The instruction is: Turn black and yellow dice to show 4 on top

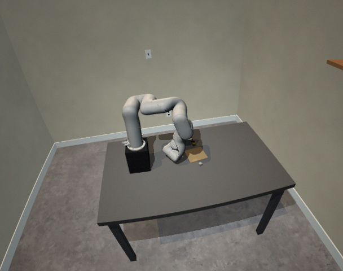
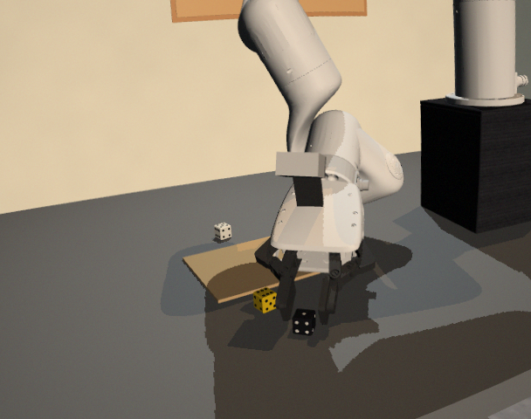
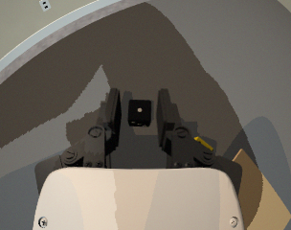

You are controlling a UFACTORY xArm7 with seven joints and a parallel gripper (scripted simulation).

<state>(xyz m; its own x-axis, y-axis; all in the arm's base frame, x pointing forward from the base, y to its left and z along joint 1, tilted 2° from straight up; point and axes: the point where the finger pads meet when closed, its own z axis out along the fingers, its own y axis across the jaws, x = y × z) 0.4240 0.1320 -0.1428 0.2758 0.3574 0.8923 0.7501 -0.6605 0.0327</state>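
Right now my hand is 2 cm above the black die, 1 cm to the right of it and 1 cm short of it. The rest, counted from my hand: tan mat: 16 cm to the right, 3 cm below; then yellow die: 5 cm to the right, 2 cm below, 2 cm ahead; then white die: 28 cm to the right, 2 cm below, 1 cm behind.
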